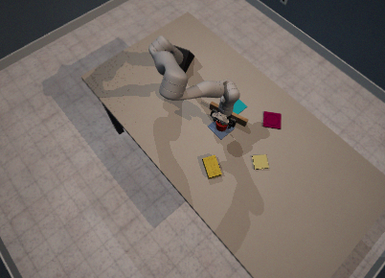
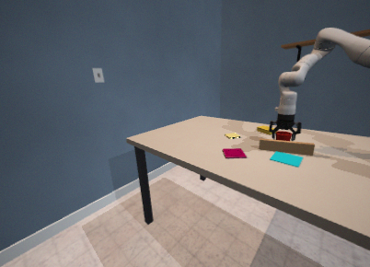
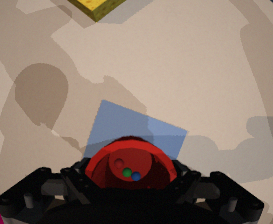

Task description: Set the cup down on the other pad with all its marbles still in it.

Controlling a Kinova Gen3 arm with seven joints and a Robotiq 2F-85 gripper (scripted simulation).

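Now: hand 2 cm above the red cup. Also, from my hand: wooden rail (2 cm behind, 8 cm to the left, 2 cm below); teal pad (5 cm behind, 16 cm to the left, 5 cm below); blue pad (5 cm below).
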